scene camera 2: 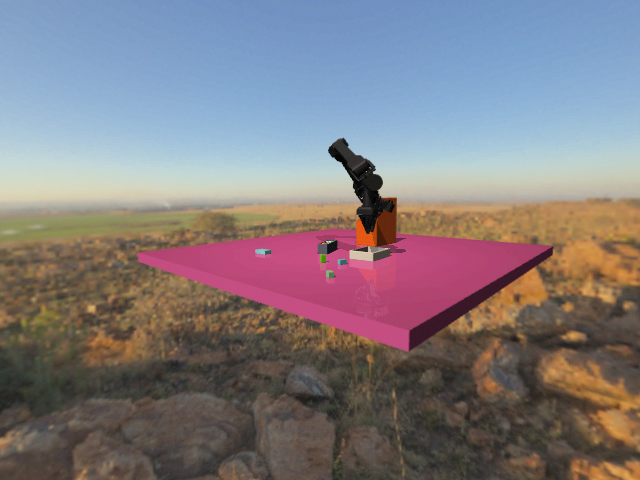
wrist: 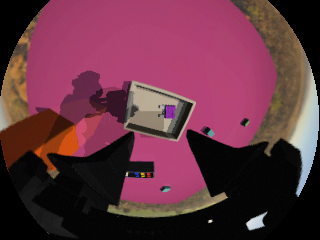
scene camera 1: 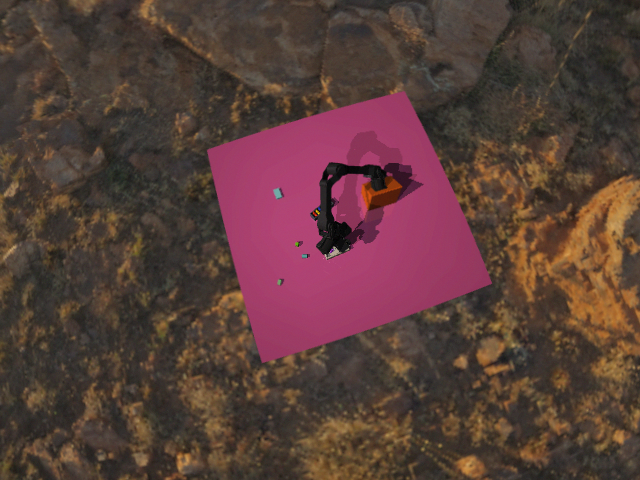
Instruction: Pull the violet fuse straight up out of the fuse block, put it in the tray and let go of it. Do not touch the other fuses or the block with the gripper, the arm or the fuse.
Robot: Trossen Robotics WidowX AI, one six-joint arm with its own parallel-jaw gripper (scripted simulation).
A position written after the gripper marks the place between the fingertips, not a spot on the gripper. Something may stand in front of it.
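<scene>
Open and holding nothing, the gripper [scene camera 2: 370, 232] is part of the scene. The wrist view has the gripper [wrist: 160, 133] as well, along with a beige tray [wrist: 142, 114].
</scene>
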